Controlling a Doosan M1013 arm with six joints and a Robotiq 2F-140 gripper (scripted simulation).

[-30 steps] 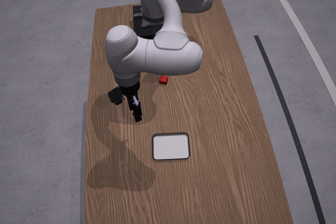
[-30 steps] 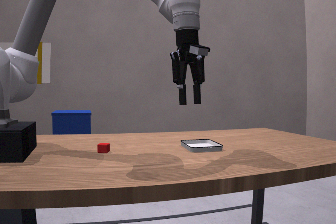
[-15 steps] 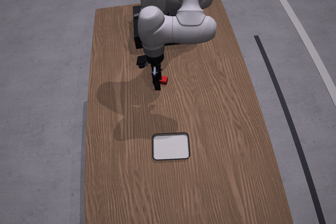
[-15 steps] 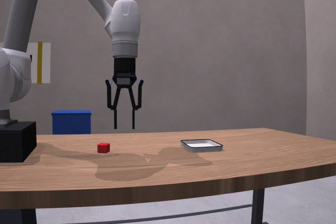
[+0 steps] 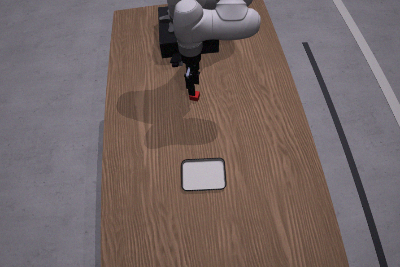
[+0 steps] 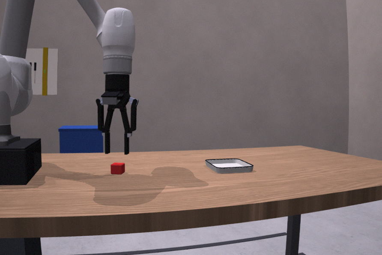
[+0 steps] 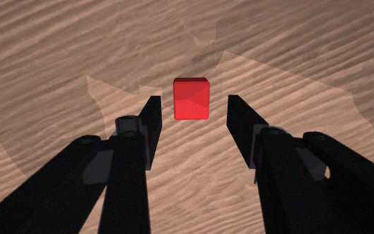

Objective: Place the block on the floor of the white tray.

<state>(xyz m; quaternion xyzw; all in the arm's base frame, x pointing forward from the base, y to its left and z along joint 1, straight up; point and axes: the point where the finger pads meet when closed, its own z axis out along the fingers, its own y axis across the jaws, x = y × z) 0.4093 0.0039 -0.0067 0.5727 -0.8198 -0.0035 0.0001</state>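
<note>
My hand is 8 cm above the red block. Round my hand: white tray (37 cm ahead, 8 cm below).
</note>
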